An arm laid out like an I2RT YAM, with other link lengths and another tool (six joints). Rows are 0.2 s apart.
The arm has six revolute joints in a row. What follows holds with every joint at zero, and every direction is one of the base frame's. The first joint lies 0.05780 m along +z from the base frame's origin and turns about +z. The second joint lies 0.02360 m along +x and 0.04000 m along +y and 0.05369 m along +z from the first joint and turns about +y. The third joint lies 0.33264 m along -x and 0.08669 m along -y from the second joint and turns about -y. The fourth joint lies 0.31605 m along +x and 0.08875 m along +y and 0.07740 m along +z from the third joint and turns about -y. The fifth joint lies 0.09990 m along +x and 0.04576 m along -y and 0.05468 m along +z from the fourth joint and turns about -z. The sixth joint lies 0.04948 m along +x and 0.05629 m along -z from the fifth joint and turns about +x. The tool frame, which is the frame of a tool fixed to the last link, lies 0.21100 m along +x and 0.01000 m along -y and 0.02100 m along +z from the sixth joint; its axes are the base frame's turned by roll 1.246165, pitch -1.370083 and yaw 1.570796 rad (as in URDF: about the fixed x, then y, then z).
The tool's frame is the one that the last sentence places.
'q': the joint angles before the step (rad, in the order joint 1, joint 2, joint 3, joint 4, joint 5, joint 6). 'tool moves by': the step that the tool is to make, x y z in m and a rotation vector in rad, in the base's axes. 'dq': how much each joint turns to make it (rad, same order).
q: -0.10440 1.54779 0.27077 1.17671 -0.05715 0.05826
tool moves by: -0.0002 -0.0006 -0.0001 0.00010 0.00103 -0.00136
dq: -0.00093 -0.00182 -0.00008 -0.00277 0.00043 0.00003
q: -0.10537 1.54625 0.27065 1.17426 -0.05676 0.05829
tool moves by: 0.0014 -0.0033 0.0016 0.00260 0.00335 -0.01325
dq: 0.00111 -0.00942 0.00821 -0.02104 0.01406 0.00371
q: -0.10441 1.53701 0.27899 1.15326 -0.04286 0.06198
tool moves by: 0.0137 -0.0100 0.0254 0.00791 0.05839 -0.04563
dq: 0.01128 -0.14274 0.11015 -0.31165 0.05610 0.00970
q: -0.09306 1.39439 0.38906 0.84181 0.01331 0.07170
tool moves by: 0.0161 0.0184 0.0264 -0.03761 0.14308 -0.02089
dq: 0.08532 -0.10207 0.20828 -0.45023 0.11344 -0.01906
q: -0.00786 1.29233 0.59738 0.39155 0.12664 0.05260
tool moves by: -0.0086 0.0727 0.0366 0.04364 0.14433 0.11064
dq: 0.13123 -0.07235 0.23417 -0.45514 -0.00022 0.05612
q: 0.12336 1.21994 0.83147 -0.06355 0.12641 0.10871
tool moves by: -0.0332 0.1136 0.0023 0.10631 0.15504 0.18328
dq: 0.18831 0.00762 0.15729 -0.28958 -0.06450 0.12148
